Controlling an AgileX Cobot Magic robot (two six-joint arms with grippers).
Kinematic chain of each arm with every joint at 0, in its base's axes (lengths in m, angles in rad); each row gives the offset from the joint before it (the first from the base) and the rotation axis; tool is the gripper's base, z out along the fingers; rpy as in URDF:
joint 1: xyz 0 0 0.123 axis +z
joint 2: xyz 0 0 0 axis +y
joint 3: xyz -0.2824 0 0.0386 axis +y
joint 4: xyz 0.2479 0 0.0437 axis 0.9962 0 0.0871
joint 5: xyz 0 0 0 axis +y
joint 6: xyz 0.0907 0 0.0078 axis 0.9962 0 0.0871
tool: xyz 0 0 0 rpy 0 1.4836 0
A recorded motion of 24 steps. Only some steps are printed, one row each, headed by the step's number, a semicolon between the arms.
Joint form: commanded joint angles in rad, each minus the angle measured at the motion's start. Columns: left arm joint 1, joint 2, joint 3, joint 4, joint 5, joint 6; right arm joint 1, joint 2, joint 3, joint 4, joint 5, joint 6.
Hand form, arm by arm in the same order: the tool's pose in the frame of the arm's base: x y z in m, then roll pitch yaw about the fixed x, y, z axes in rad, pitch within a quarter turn. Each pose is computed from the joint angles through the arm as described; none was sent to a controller.
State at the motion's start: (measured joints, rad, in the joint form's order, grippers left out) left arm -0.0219 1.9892 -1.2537 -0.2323 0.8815 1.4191; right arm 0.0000 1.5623 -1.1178 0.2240 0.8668 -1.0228
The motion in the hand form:
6: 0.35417 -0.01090 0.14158 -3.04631 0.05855 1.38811; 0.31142 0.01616 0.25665 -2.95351 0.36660 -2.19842
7: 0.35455 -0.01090 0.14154 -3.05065 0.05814 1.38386; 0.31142 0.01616 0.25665 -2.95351 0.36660 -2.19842
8: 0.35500 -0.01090 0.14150 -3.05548 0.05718 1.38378; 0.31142 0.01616 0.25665 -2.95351 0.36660 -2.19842
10: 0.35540 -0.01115 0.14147 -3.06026 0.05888 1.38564; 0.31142 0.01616 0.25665 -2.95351 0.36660 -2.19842
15: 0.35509 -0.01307 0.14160 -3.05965 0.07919 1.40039; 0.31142 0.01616 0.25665 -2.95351 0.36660 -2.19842
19: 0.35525 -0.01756 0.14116 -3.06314 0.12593 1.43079; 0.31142 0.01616 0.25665 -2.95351 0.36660 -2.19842
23: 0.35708 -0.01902 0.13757 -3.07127 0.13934 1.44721; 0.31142 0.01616 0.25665 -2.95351 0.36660 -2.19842
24: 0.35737 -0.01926 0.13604 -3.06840 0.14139 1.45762; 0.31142 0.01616 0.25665 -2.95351 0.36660 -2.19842
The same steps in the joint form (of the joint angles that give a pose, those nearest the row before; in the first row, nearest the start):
6: 0.0020 0.0010 -0.0045 0.1832 0.1486 0.3447; 0.0007 -0.0010 -0.0054 0.0088 -0.0057 -0.0048
7: 0.0020 0.0010 -0.0045 0.1832 0.1445 0.3489; 0.0007 -0.0010 -0.0054 0.0088 -0.0057 -0.0048
8: 0.0019 0.0010 -0.0045 0.1832 0.1396 0.3489; 0.0007 -0.0010 -0.0054 0.0088 -0.0057 -0.0048
10: 0.0019 0.0010 -0.0045 0.1799 0.1351 0.3489; 0.0007 -0.0010 -0.0054 0.0088 -0.0057 -0.0048
15: 0.0020 0.0010 -0.0045 0.1551 0.1389 0.3489; 0.0007 -0.0010 -0.0054 0.0088 -0.0057 -0.0048
19: 0.0020 0.0033 -0.0045 0.0971 0.1398 0.3530; 0.0007 -0.0010 -0.0054 0.0088 -0.0057 -0.0048
23: 0.0020 0.0134 -0.0045 0.0769 0.1226 0.3497; 0.0007 -0.0010 -0.0054 0.0088 -0.0057 -0.0048
24: 0.0020 0.0178 -0.0045 0.0736 0.1203 0.3419; 0.0007 -0.0010 -0.0054 0.0088 -0.0057 -0.0048

